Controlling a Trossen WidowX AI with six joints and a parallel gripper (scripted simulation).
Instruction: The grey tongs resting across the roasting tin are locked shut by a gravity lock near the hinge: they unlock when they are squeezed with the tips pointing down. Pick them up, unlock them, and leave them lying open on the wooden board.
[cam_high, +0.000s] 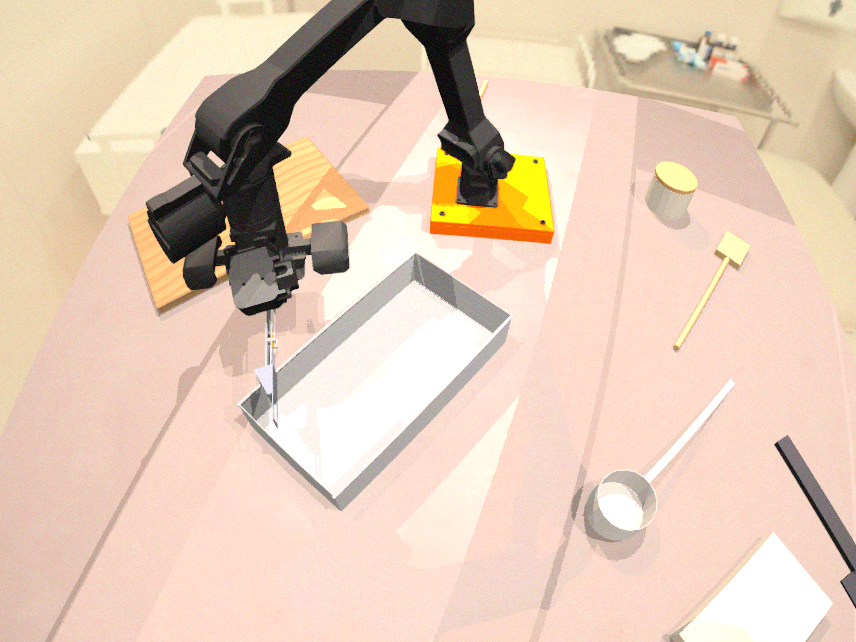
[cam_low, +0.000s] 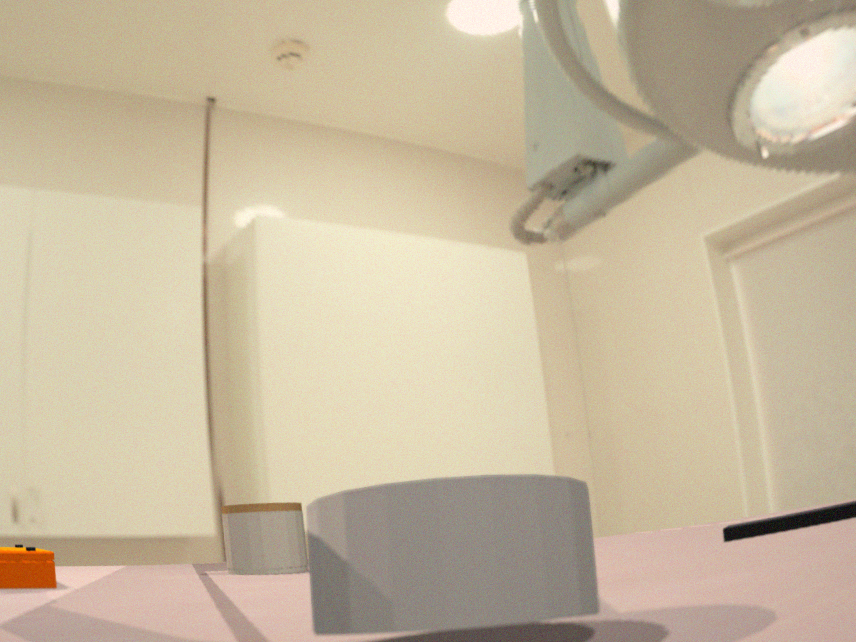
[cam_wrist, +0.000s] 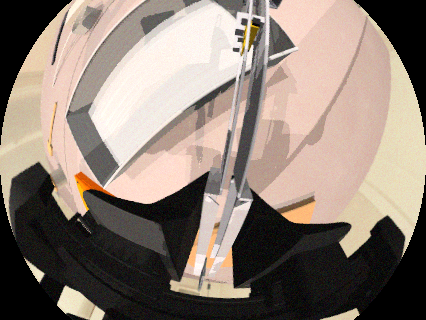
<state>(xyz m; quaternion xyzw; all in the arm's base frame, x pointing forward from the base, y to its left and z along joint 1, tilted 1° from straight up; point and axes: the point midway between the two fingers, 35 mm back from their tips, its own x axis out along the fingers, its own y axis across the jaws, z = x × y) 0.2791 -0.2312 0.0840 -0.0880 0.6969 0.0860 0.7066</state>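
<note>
Right now the wooden board is 220 mm behind my gripper tip, 150 mm to the right of it and 70 mm below it. The rest, counted from my gripper tip: lidded jar: 570 mm to the left, 350 mm behind, 40 mm below; then grey roasting tin: 130 mm to the left, 50 mm below, 50 mm ahead; then yellow lock piece: 80 mm ahead, 40 mm above, 20 mm to the left.
</note>
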